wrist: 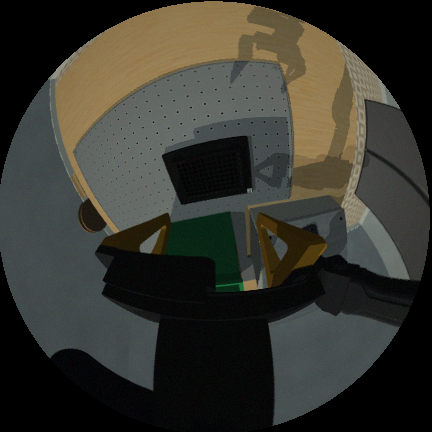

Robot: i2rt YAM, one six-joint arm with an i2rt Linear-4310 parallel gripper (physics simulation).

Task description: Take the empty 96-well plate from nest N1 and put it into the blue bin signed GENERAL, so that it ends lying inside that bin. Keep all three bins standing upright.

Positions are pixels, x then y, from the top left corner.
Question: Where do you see a black nest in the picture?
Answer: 222, 142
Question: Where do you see a green bin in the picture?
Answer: At 212, 236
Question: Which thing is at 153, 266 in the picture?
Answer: The gripper.
